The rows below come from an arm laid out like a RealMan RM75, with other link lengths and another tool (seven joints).
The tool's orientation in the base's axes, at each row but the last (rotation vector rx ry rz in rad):
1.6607 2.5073 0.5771
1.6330 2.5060 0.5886
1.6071 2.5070 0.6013
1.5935 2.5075 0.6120
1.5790 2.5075 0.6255
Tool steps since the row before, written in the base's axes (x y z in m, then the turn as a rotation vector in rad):
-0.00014 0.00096 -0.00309 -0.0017 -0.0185 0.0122
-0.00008 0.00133 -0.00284 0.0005 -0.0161 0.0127
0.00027 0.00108 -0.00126 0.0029 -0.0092 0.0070
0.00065 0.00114 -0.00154 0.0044 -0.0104 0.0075
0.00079 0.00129 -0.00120 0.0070 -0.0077 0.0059
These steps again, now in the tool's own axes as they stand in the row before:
0.00049 -0.00088 0.00308 -0.0143 -0.0035 -0.0167
0.00086 -0.00064 0.00295 -0.0130 -0.0006 -0.0159
0.00069 0.00014 0.00153 -0.0086 0.0018 -0.0081
0.00054 0.00037 0.00192 -0.0103 0.0028 -0.0084
0.00064 0.00066 0.00170 -0.0093 0.0053 -0.0054

